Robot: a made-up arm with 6 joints.
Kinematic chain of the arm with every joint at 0, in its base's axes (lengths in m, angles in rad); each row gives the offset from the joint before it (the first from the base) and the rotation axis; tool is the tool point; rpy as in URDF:
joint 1: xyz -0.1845 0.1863 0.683 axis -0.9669 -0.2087 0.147
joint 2: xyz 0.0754 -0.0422 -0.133 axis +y
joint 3: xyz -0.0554 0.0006 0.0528 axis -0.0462 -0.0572 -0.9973
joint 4: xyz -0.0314 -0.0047 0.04 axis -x
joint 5: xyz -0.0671 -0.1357 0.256 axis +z
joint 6: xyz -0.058 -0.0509 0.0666 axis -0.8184 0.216 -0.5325
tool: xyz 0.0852 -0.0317 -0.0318 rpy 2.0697 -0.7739 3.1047
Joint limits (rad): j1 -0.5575..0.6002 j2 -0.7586..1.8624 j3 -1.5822..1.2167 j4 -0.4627..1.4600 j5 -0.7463..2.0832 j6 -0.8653..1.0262
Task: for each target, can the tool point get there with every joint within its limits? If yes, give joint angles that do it. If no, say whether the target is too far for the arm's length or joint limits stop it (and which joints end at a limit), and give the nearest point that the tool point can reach.
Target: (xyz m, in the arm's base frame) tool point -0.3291 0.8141 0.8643
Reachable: no: joint limits stop it (at a limit: joint 1, joint 6) | nearest point -0.2503 0.5548 0.7971 | short by 0.279 m
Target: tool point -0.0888 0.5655 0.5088
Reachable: no: joint limits stop it (at a limit: joint 1, joint 2, joint 4, joint 5) | nearest point 0.0307 0.5119 0.4727 | short by 0.136 m
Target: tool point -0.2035 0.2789 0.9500
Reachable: yes | joints 0.3887 0.3684 -1.3691 1.0784 1.3164 0.0459
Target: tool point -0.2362 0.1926 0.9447
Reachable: yes | joints 0.1701 -0.0472 -0.8108 0.5309 1.5777 -0.2645
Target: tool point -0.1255 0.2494 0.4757
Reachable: no: joint limits stop it (at a limit: joint 1, joint 2, joint 4, joint 5) | nearest point -0.2605 0.3738 0.5435 | short by 0.196 m
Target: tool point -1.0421 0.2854 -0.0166
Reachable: no: too far | nearest point -0.6348 0.2023 0.4208 | short by 0.603 m
